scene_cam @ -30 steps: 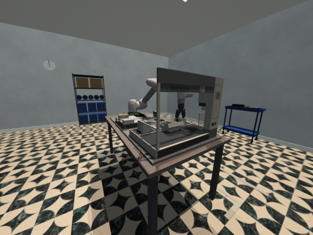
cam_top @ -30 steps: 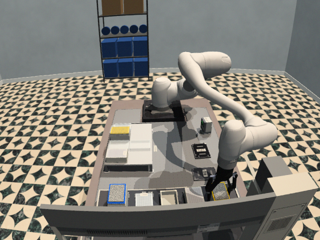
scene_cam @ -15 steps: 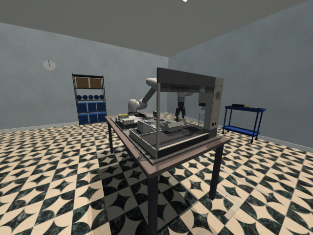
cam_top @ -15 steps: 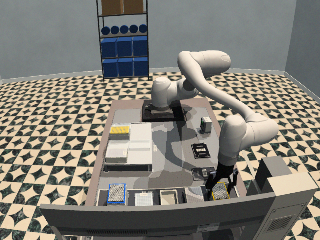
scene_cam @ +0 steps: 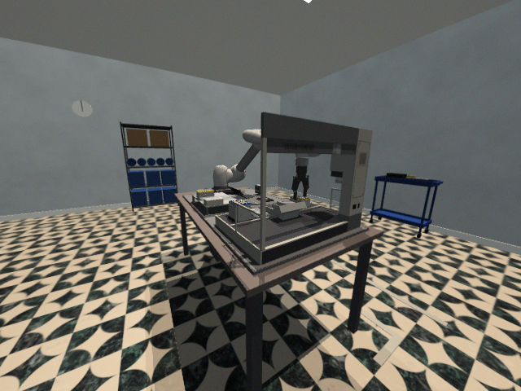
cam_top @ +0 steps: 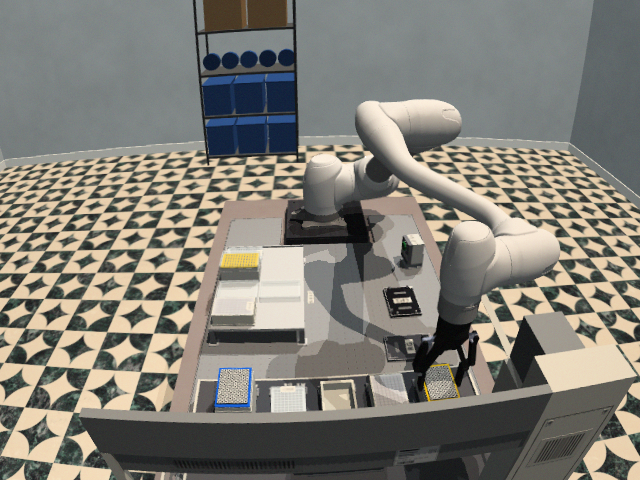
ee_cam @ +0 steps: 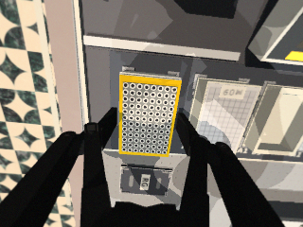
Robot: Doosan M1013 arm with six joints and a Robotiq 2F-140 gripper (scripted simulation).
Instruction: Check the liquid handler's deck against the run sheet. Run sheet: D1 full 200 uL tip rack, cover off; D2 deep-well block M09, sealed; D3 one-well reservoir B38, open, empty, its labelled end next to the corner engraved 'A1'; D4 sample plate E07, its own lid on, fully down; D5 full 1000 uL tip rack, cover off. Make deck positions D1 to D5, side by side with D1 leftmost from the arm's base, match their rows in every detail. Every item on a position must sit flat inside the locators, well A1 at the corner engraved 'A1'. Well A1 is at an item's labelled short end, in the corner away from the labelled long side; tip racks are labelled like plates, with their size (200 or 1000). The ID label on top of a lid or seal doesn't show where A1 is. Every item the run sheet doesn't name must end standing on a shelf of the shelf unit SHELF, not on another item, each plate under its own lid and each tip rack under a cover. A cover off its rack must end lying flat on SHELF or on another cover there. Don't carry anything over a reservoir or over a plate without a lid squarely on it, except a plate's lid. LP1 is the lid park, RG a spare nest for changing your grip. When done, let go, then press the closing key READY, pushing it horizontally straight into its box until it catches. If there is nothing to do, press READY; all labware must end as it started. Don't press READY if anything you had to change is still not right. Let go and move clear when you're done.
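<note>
The yellow-framed tip rack is 3 cm below my hand, 1 cm to the right of it and 1 cm behind it. Also, from my hand: dark nest marked RG: 24 cm behind, 13 cm below, 1 cm to the right; white sealed block: 12 cm to the right, 5 cm below; cream reservoir: 25 cm to the right, 7 cm below.
</note>
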